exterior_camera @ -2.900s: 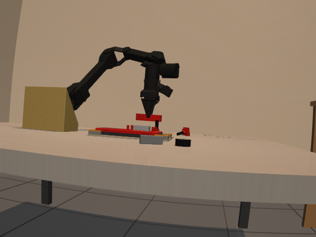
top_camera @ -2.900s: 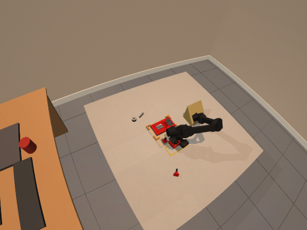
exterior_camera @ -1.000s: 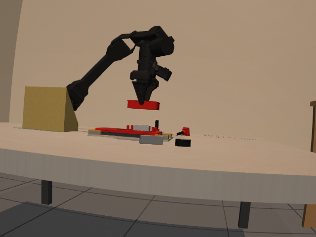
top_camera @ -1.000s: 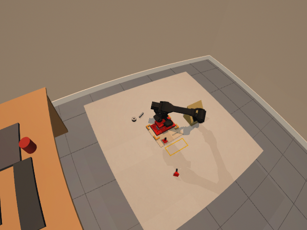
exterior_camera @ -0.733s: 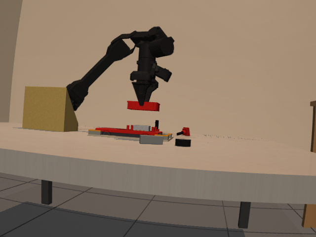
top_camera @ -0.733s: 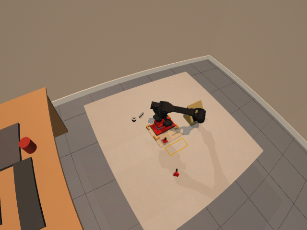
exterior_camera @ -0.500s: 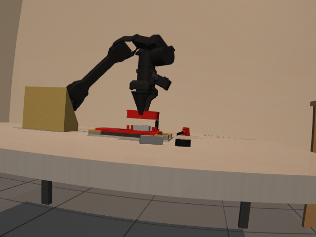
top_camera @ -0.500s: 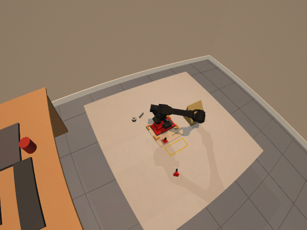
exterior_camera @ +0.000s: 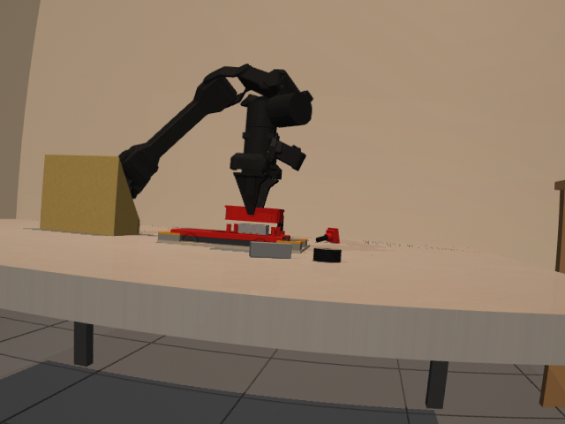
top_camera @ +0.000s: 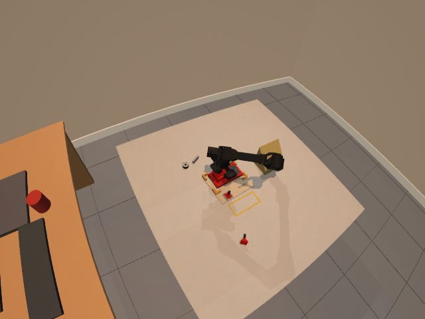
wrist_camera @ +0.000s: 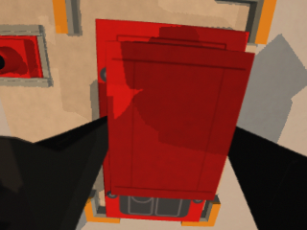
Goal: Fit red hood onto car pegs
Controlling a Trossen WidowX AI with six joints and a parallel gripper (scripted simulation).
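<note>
The red hood lies right at my gripper tip. Also, from my gripper tip: black wheel: 130 mm ahead, 200 mm to the right, 50 mm below; then engine block: 10 mm to the left, 30 mm below.
</note>
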